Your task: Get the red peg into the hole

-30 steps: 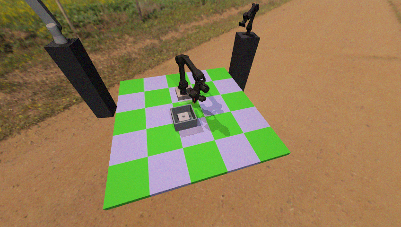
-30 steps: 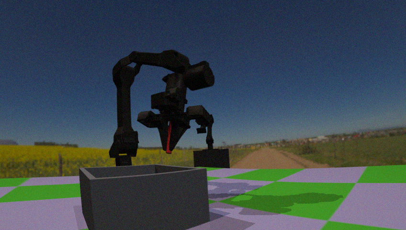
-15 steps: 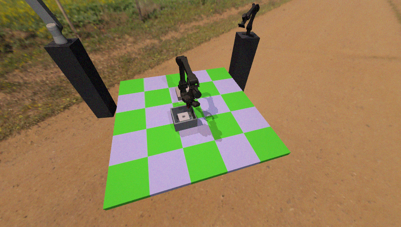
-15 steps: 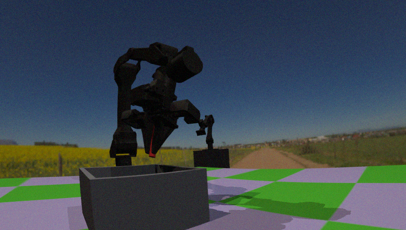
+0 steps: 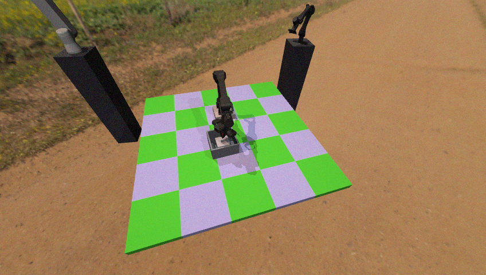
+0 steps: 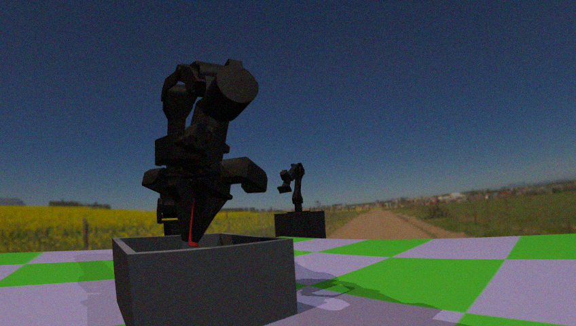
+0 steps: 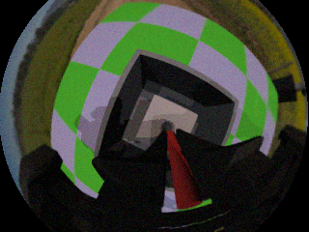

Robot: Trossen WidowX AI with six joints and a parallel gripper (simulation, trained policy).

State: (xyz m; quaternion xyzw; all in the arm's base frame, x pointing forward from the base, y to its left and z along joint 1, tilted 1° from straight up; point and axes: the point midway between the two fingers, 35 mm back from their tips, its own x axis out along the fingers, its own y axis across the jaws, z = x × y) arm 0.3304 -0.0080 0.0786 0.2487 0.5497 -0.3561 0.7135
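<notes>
Right now my gripper tip is 10 mm past the red peg, 10 mm to the right of it and 30 mm below it. Round my gripper tip: pale plate: 50 mm below; dark grey box: 70 mm below.
</notes>
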